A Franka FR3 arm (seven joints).
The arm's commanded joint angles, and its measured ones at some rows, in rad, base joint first. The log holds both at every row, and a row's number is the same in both.
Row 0, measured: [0.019, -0.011, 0.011, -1.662, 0.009, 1.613, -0.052]
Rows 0 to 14, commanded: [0.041, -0.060, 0.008, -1.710, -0.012, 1.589, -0.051]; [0.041, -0.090, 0.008, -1.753, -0.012, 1.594, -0.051]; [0.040, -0.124, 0.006, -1.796, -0.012, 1.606, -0.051]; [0.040, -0.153, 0.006, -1.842, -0.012, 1.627, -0.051]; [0.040, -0.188, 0.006, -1.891, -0.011, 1.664, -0.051]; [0.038, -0.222, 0.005, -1.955, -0.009, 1.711, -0.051]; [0.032, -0.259, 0.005, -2.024, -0.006, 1.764, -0.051]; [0.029, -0.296, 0.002, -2.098, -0.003, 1.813, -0.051]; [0.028, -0.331, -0.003, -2.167, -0.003, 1.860, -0.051]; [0.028, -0.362, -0.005, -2.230, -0.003, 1.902, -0.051]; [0.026, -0.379, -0.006, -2.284, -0.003, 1.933, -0.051]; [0.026, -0.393, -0.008, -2.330, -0.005, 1.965, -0.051]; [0.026, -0.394, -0.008, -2.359, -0.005, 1.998, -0.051]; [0.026, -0.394, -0.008, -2.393, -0.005, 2.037, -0.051]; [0.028, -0.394, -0.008, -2.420, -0.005, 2.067, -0.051]
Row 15, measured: [0.031, -0.340, -0.010, -2.286, 0.001, 1.955, -0.051]
